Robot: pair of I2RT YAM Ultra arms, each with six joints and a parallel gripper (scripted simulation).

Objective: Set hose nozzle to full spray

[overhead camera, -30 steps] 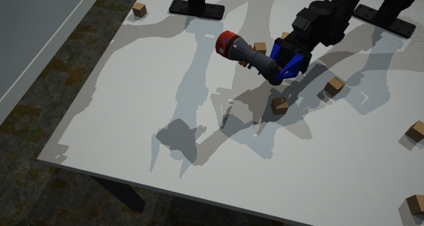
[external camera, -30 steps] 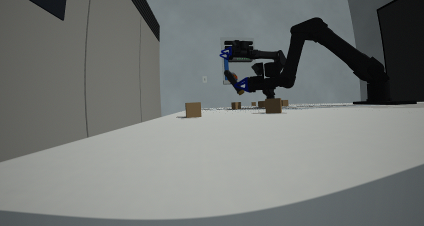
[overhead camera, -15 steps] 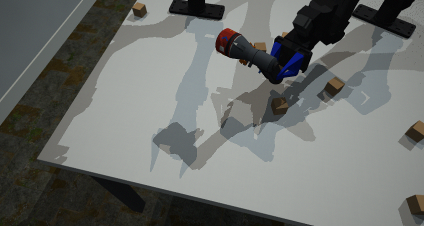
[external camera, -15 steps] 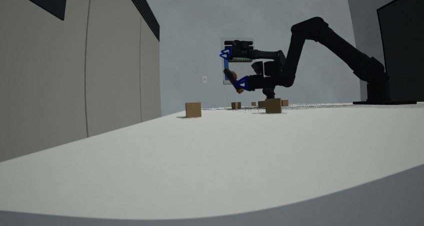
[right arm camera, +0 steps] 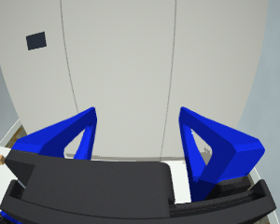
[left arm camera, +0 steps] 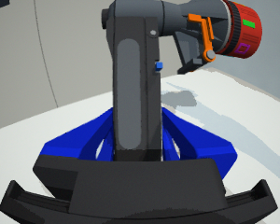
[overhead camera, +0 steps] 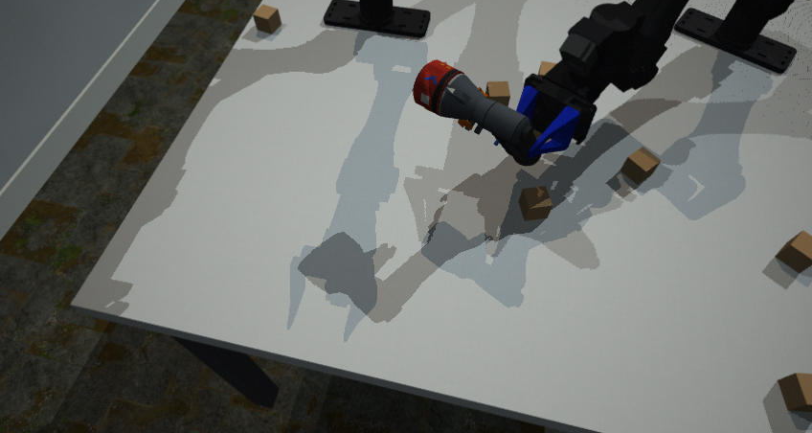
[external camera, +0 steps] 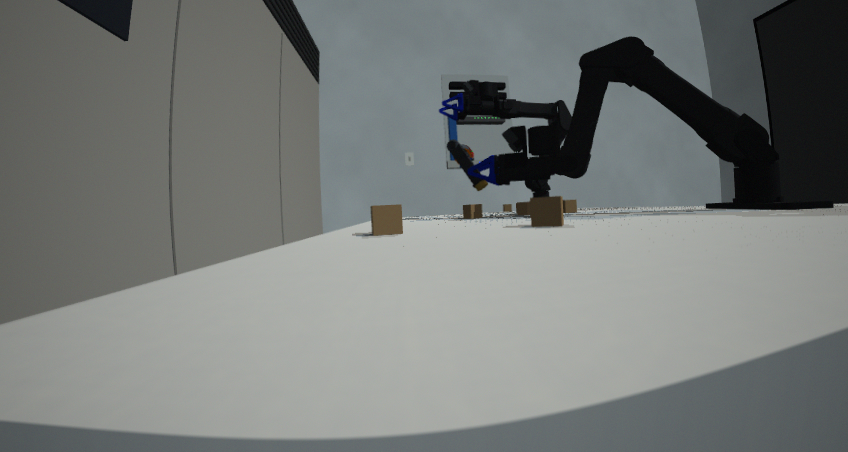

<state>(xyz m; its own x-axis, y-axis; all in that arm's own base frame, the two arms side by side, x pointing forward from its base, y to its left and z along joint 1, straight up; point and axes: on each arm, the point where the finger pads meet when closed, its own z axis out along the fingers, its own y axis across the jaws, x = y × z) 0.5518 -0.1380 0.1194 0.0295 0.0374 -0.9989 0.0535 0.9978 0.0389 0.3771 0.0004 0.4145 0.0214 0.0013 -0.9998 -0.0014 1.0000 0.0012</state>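
The red spray ring lies 220 mm below my right hand and 180 mm to the left of it.
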